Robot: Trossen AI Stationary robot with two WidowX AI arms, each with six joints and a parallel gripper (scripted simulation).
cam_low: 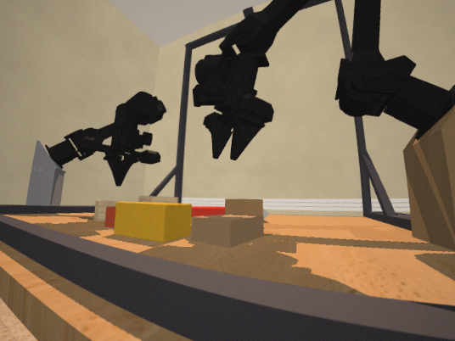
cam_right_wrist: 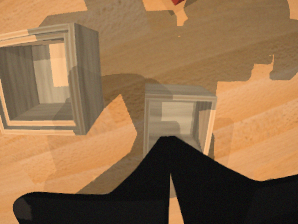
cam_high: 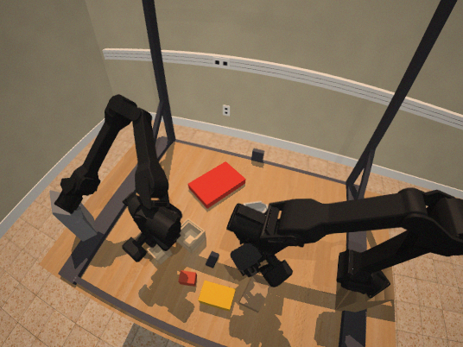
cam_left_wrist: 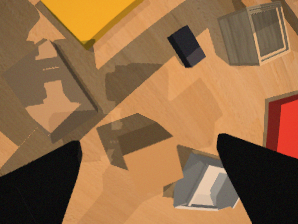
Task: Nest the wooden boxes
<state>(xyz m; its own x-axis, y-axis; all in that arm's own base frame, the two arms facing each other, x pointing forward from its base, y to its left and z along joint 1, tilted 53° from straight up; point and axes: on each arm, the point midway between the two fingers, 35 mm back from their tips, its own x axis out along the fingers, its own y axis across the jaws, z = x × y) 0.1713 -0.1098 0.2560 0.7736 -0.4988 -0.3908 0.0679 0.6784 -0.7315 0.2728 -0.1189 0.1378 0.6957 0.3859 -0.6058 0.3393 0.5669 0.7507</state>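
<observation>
My right hand is 100 mm above the small wooden box, 10 mm to the left of it and 10 mm short of it. Round my right hand: small red block 110 mm to the left, 100 mm below, 60 mm ahead; then small dark block 160 mm to the left, 110 mm below, 20 mm behind; then flat red slab 320 mm behind, 100 mm below, 90 mm to the left.
</observation>
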